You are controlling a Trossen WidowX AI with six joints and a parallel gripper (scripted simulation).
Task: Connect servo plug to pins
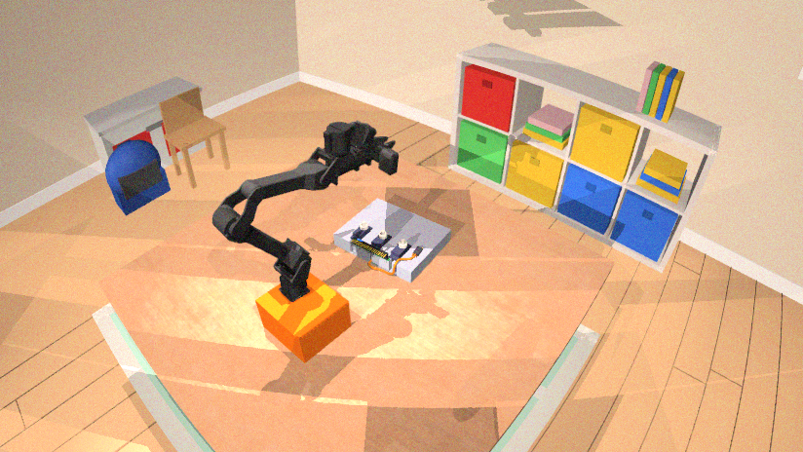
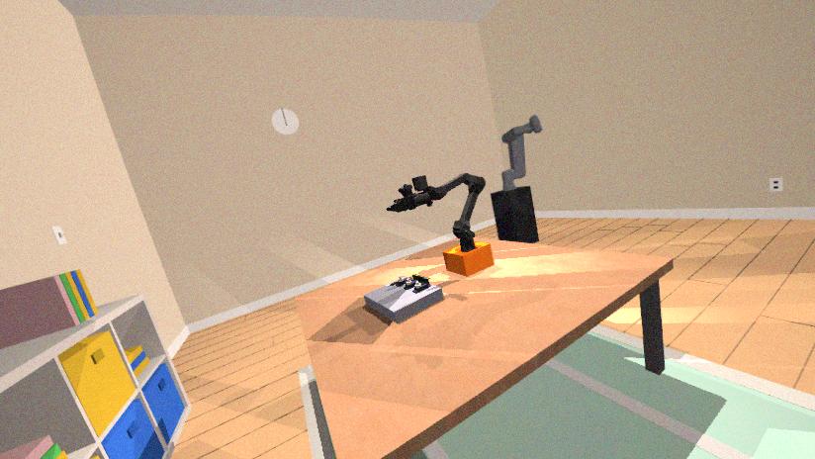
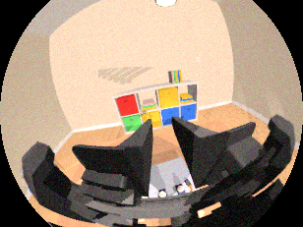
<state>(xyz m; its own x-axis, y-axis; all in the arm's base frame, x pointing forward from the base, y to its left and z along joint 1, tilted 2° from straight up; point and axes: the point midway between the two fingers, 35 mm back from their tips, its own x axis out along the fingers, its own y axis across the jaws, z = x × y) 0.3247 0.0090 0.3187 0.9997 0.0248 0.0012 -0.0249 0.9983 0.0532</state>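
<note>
Right now my gripper tip is 390 mm above the grey printed holder, 90 mm short of it and 40 mm to the right of it.
</note>
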